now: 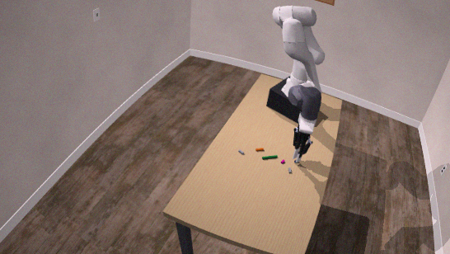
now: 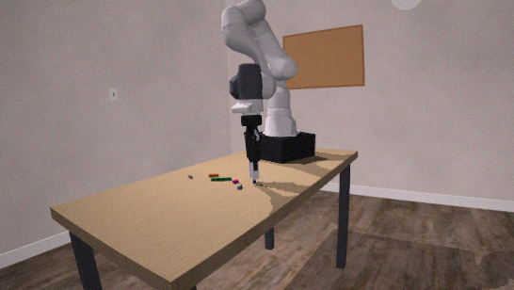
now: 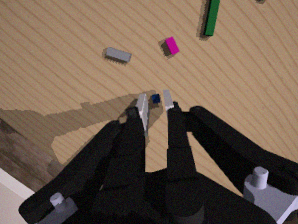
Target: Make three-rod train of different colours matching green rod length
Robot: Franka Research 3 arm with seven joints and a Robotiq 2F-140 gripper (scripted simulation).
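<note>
Right now my hand is 50 mm above the blue rod. Also, from my hand: magenta rod: 30 mm ahead, 70 mm to the right, 50 mm below; then green rod: 20 mm ahead, 140 mm to the right, 50 mm below; then orange rod: 10 mm behind, 200 mm to the right, 50 mm below.
</note>
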